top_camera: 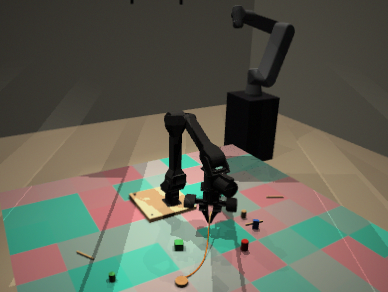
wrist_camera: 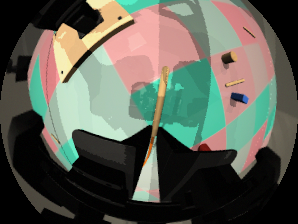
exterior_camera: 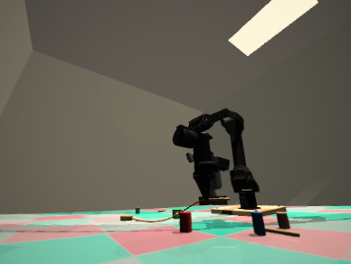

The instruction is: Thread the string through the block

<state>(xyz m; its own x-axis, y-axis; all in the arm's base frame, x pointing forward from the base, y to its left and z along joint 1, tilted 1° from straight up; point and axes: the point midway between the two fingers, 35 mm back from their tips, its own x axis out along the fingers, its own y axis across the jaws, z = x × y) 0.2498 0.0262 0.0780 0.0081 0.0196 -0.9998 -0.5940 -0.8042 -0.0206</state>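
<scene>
My gripper tip is 13 cm short of the red cylinder, 7 cm to the right of it and 4 cm above it. Also, from my gripper tip: blue cylinder 5 cm ahead, 18 cm to the left, 4 cm below; then green block 2 cm ahead, 13 cm to the right, 4 cm below; then thin wooden stick 1 cm behind, 1 cm to the left.
</scene>
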